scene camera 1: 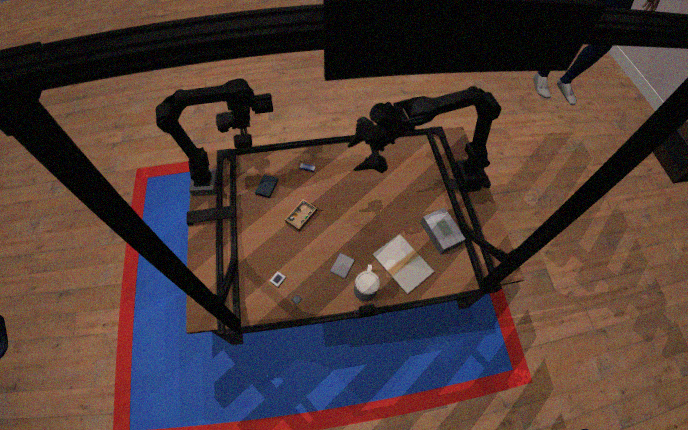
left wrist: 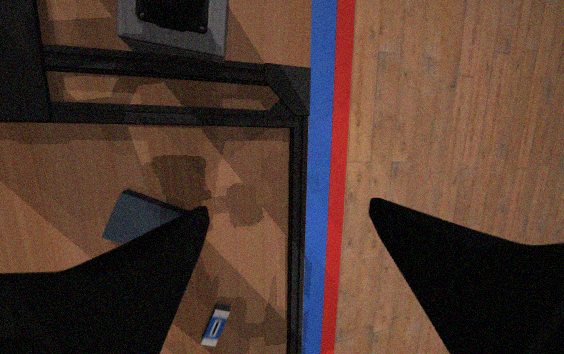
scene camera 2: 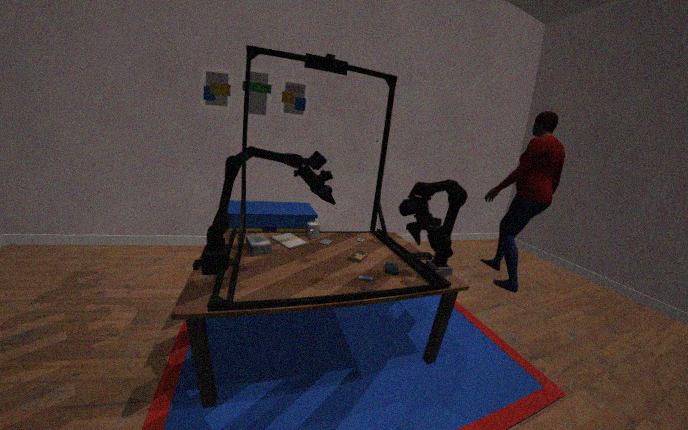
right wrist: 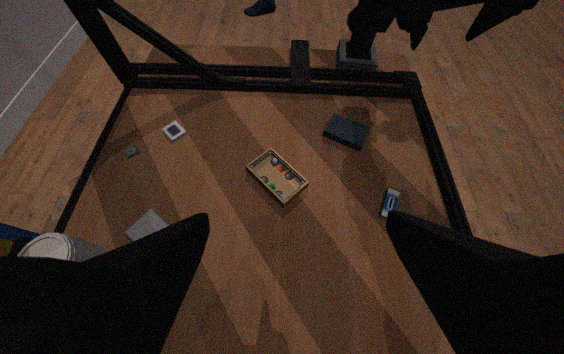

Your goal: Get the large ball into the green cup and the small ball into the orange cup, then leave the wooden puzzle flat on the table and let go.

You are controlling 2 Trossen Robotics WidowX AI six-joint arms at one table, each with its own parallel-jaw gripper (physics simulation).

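Where they show: left gripper, fingertip midpoint: (scene camera 1: 240, 135) (left wrist: 289, 209) (scene camera 2: 425, 246) (right wrist: 439, 44); right gripper, fingertip midpoint: (scene camera 1: 351, 158) (scene camera 2: 331, 202) (right wrist: 298, 220); left arm's base at its link origin: (scene camera 1: 202, 179) (scene camera 2: 439, 264) (right wrist: 358, 51); right arm's base at its link origin: (scene camera 1: 472, 168) (scene camera 2: 215, 249).
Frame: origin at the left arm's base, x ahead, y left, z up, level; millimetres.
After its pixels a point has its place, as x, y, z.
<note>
The wooden puzzle (scene camera 1: 300, 214) {388, -166, -22} (scene camera 2: 358, 256) {396, -143, -22} (right wrist: 265, 172) {389, -187, -22}, a shallow rectangular tray, lies flat on the table. In the right wrist view a green cup (right wrist: 272, 186) {417, -169, -22} shows near its lower-left long wall and an orange cup (right wrist: 281, 168) {376, -157, -22} near the opposite wall. Small round grey shapes lie by both; which are the large and small balls, I cannot tell. My left gripper (scene camera 1: 243, 146) {175, 97, 140} (left wrist: 289, 209) {175, 97, 140} (right wrist: 439, 44) {175, 97, 140} is open and empty, high near the table's edge, away from the puzzle. My right gripper (scene camera 1: 353, 157) {567, -130, 262} (right wrist: 298, 220) {567, -130, 262} is open and empty, above the table, apart from the puzzle.
A dark box (scene camera 1: 266, 186) {255, -33, -23} (left wrist: 135, 220) {245, -42, -23} (right wrist: 346, 132) {265, -28, -23} and a blue-and-white block (scene camera 1: 306, 166) {413, 60, -28} (left wrist: 215, 326) {414, 58, -29} (right wrist: 390, 202) {416, 57, -29} lie near the puzzle. A grey pad (scene camera 1: 342, 265) {532, -371, -35}, lidded mug (scene camera 1: 366, 283) {602, -468, 43}, open book (scene camera 1: 395, 253) {726, -338, -32}, thick grey book (scene camera 1: 442, 230) {904, -275, 8} and white square (scene camera 1: 277, 278) {304, -409, -35} lie farther off. Black rails edge the table.
</note>
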